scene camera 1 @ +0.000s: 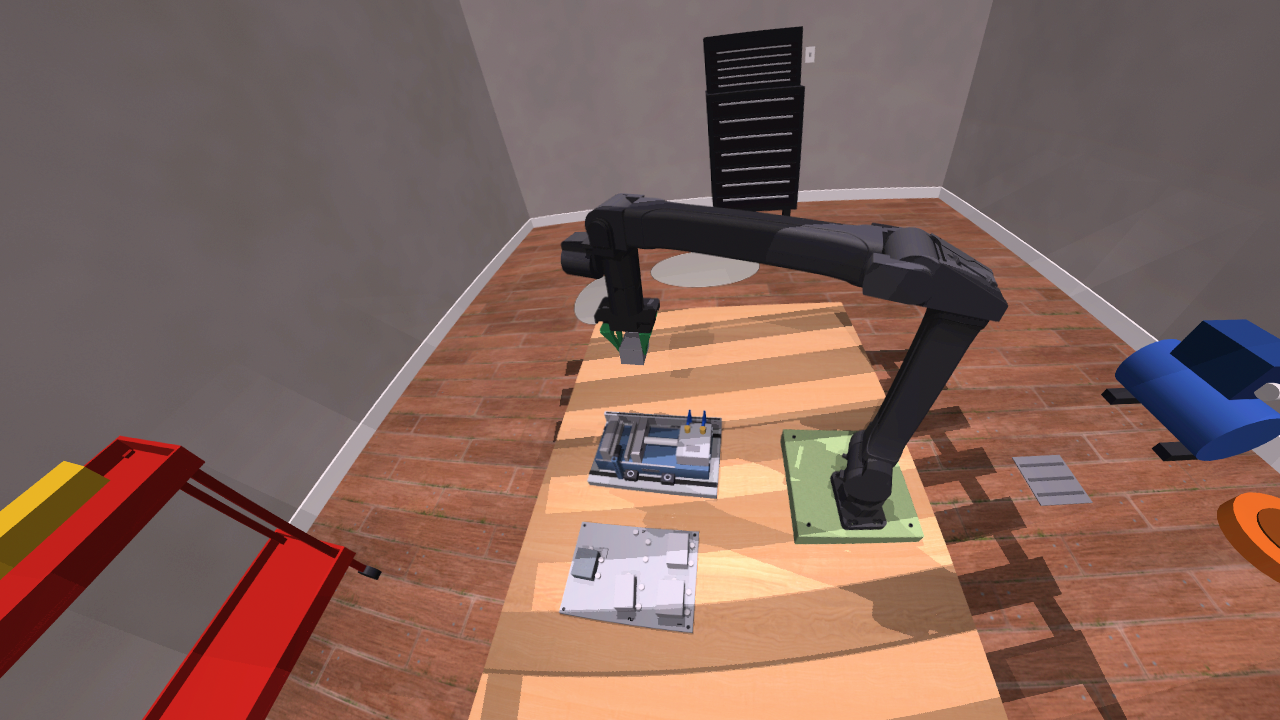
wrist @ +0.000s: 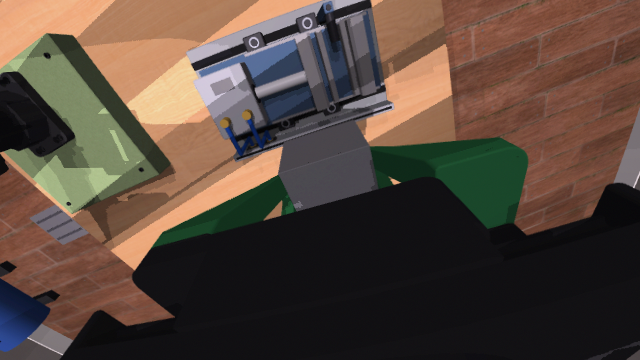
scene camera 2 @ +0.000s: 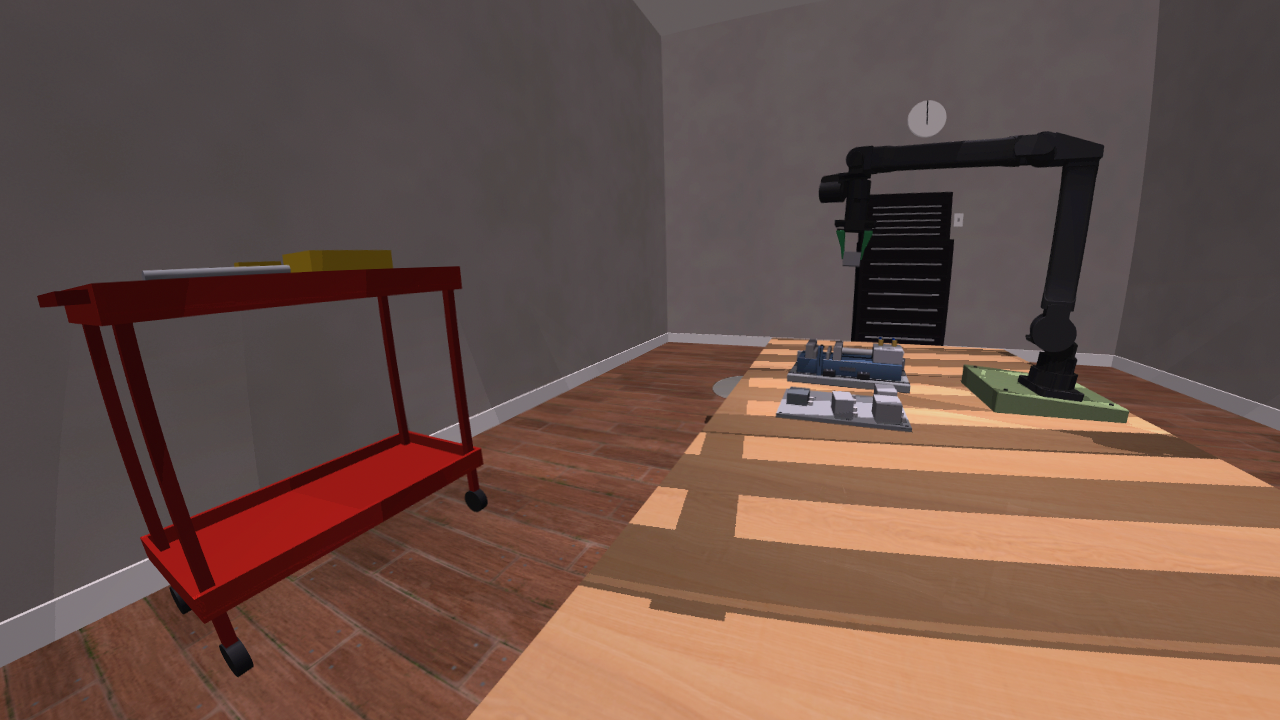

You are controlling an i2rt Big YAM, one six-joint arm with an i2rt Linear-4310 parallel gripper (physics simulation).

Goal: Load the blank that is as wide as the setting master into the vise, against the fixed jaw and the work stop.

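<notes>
My gripper is shut on a grey block, its green fingers on two opposite sides. The grey block hangs high above the table, behind the vise in the scene views. The vise has a blue body, grey jaws at its left end in scene camera 1 and a dark rod on a blue bracket beside them. No block shows between the jaws. The fingertips' inner faces are hidden by the block in the wrist view.
A grey plate in front of the vise carries a darker block and several lighter blocks. Two blue-tipped fittings stand up at the vise's right end. The arm's green base is on the right. A red cart stands left.
</notes>
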